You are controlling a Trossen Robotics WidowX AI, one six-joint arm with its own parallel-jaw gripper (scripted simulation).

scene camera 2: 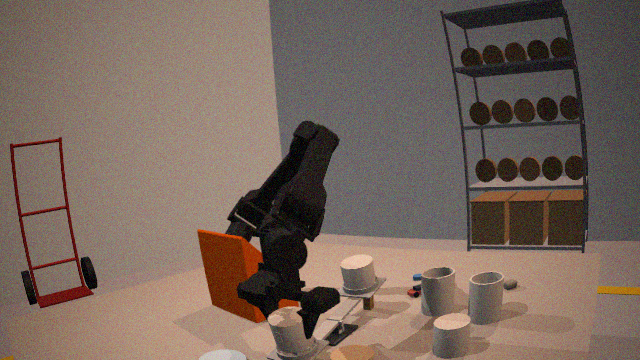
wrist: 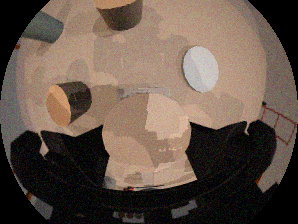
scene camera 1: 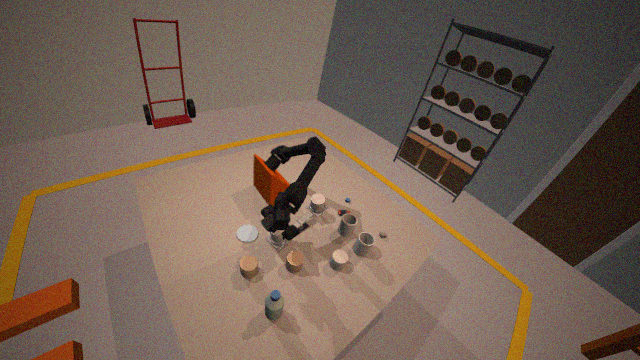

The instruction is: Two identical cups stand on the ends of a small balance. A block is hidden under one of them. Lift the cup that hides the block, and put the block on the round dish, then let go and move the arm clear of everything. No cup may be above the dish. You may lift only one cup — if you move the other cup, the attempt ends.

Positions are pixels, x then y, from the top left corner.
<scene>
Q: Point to a round dish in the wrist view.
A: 199, 67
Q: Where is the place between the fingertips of my gripper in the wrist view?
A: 145, 122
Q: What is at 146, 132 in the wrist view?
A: A cup.
</scene>
